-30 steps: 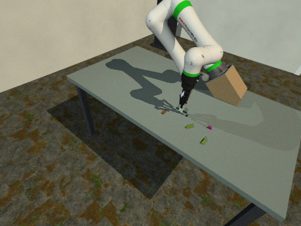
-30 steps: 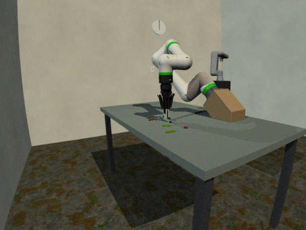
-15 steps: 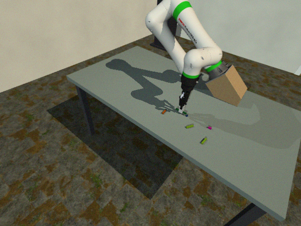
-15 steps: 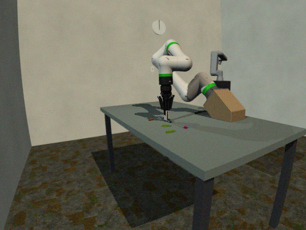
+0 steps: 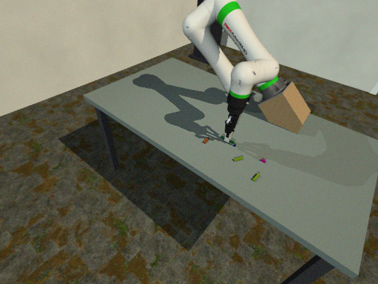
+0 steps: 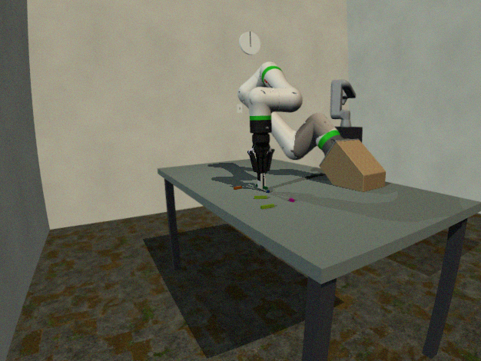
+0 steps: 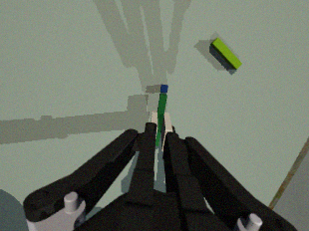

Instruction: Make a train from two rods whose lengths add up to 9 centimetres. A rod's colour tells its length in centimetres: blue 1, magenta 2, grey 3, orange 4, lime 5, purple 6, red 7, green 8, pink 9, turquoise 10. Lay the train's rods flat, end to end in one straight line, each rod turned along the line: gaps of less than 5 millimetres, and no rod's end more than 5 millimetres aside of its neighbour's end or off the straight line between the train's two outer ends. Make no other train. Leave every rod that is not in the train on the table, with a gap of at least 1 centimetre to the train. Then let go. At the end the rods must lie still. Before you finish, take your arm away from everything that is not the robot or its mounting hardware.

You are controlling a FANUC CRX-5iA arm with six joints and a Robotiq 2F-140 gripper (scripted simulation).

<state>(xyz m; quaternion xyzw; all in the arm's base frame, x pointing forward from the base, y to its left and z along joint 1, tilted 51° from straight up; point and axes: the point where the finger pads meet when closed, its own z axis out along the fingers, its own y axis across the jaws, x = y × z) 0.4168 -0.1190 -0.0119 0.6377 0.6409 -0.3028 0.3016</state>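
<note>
Now: hand 50 mm to the right of the blue rod and 40 mm above it. The rest, counted from my hand: orange rod (90 mm to the right, 70 mm ahead, 40 mm below); then magenta rod (210 mm to the left, 40 mm below, 10 mm ahead); then green rod (30 mm below).
</note>
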